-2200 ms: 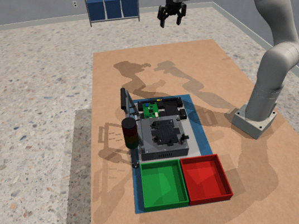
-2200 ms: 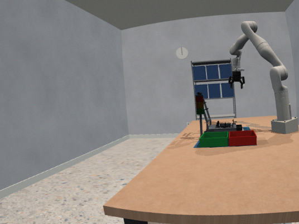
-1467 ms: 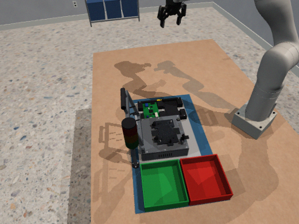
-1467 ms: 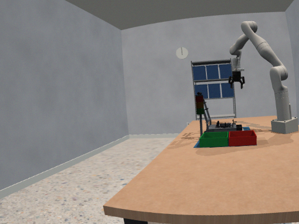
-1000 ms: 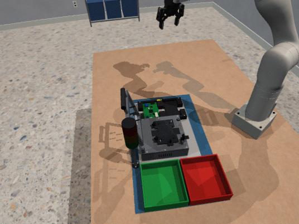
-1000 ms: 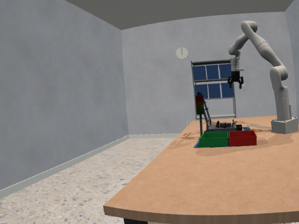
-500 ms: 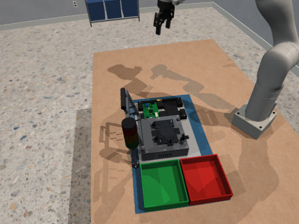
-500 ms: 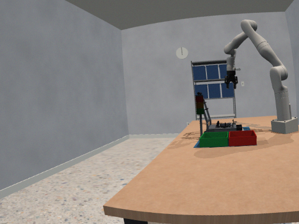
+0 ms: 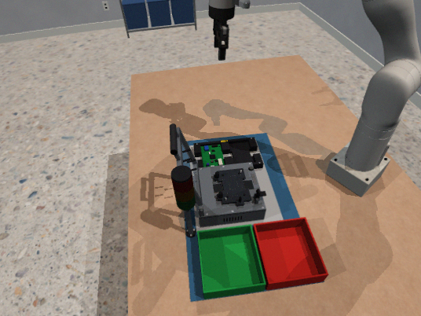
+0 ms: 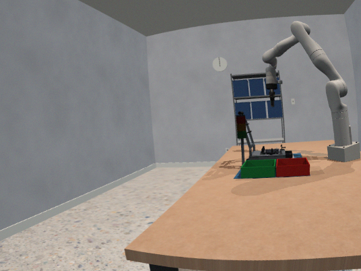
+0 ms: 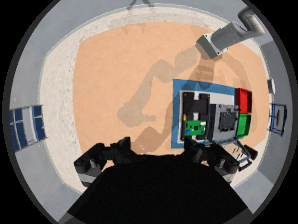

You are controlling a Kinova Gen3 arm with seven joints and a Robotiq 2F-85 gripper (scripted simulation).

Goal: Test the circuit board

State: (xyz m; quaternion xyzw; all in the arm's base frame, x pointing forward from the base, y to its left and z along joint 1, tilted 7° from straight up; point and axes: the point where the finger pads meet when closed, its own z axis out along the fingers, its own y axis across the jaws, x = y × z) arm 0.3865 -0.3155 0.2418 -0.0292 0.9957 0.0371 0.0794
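Now: hand 40 mm short of the green circuit board, 190 mm to the right of it and 280 mm above it. Round my hand: red bin (120 mm behind, 550 mm to the left, 290 mm below); then green bin (30 mm ahead, 550 mm to the left, 290 mm below); then tester lid (120 mm ahead, 360 mm to the left, 120 mm below).
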